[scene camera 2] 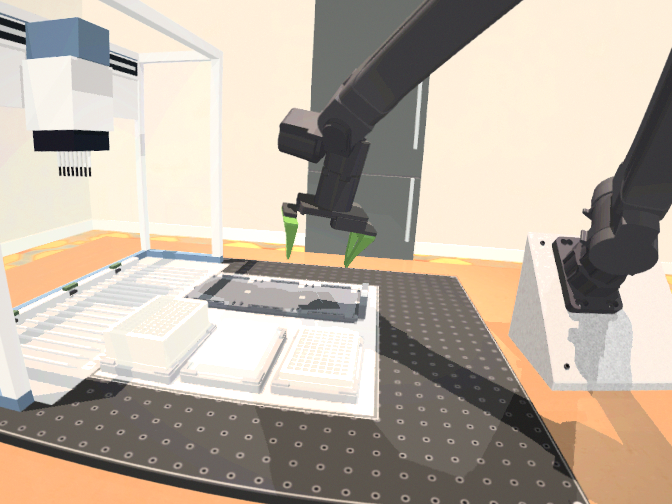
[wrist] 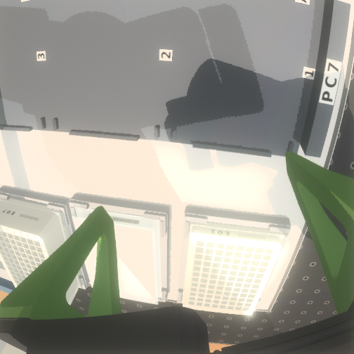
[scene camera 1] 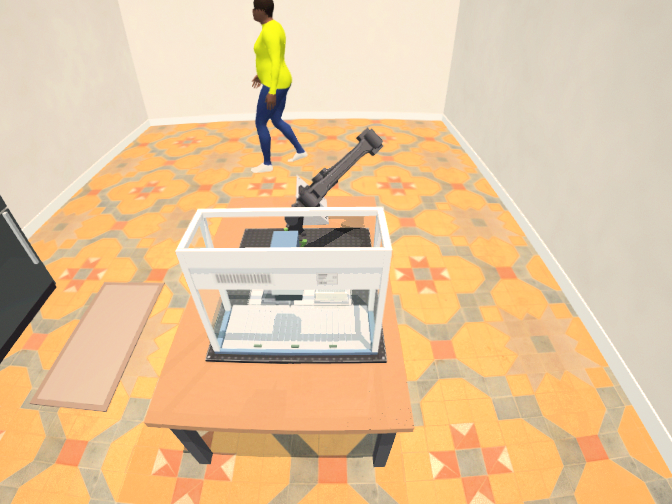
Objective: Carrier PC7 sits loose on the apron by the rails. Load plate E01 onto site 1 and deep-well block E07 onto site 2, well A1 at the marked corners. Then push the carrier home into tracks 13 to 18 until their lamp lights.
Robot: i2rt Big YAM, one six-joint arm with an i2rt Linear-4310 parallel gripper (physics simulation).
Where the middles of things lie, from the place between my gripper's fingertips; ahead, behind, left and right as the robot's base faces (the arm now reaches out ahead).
Now: hand 8 cm above the grey carrier (scene camera 2: 338, 303), 7 cm short of it and 6 cm to the left of it. Round my hand: pipetting head (scene camera 2: 68, 101) (42 cm ahead, 24 cm above, 1 cm to the left).
